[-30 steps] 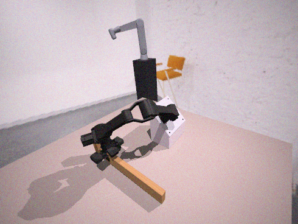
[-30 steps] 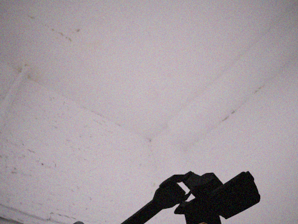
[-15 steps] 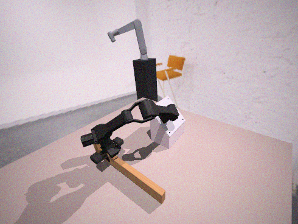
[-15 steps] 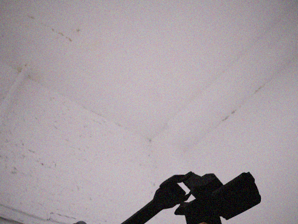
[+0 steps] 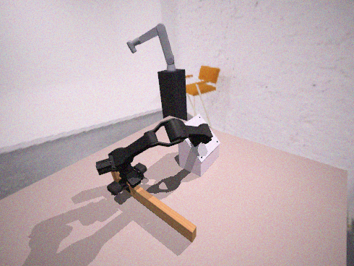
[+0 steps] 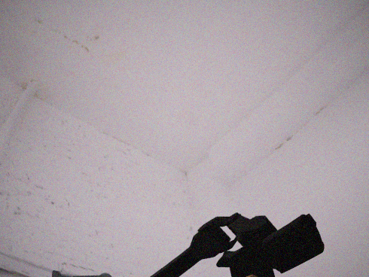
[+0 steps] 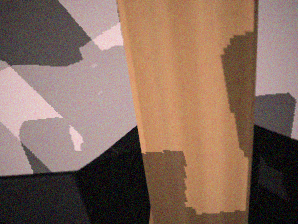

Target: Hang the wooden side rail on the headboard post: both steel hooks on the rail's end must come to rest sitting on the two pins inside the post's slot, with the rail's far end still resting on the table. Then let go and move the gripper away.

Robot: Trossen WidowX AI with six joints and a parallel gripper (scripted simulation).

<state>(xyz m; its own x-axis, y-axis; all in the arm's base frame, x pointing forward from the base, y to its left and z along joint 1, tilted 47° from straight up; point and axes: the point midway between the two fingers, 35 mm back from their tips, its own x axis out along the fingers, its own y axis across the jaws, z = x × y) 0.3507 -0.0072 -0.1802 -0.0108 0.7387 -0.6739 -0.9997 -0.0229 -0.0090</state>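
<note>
Now: the headboard post 100 mm to the right of my gripper tip and 50 mm above it.
</note>
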